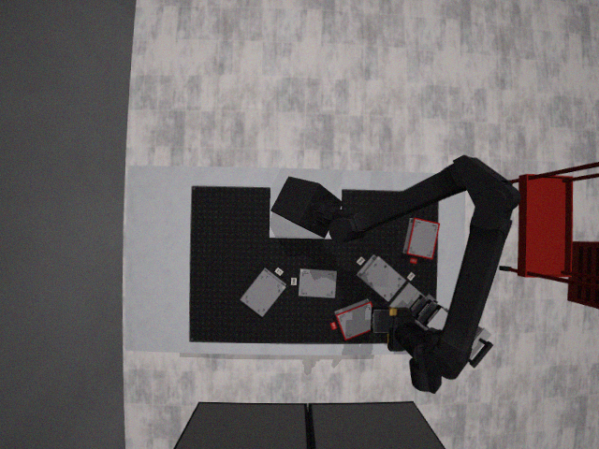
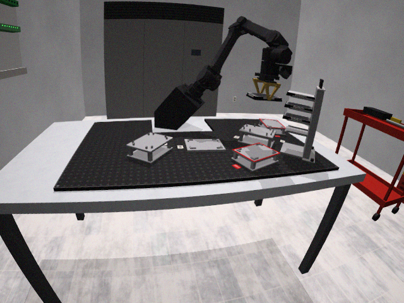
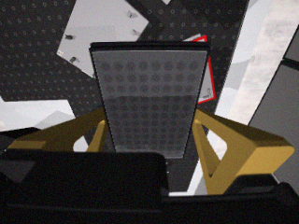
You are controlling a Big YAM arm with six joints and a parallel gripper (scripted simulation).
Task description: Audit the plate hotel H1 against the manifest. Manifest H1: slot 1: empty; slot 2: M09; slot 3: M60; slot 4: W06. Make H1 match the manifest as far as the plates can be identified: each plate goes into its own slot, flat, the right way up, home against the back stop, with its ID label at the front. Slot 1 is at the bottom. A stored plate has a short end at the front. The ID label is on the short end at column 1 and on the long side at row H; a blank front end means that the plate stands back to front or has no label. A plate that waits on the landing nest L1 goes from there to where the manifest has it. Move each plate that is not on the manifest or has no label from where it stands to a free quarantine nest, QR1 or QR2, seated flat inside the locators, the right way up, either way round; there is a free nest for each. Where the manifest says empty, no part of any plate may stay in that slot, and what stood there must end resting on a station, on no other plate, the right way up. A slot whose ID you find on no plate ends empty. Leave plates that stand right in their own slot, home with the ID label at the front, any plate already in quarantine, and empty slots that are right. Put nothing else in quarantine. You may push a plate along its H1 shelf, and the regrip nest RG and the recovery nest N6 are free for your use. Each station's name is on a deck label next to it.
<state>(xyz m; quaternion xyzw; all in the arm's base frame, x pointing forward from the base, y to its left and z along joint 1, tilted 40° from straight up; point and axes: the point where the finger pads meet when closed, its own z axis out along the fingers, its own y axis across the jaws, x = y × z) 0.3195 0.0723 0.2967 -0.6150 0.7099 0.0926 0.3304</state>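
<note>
My gripper is now 9 cm short of the red-framed quarantine nest, 5 cm to the left of it and 21 cm above it. Also, from my hand: hotel base: 3 cm ahead, 20 cm to the left, 24 cm below; QR2 label: 17 cm behind, 22 cm to the left, 25 cm below; H1 deck label: 9 cm behind, 21 cm to the left, 25 cm below.
</note>
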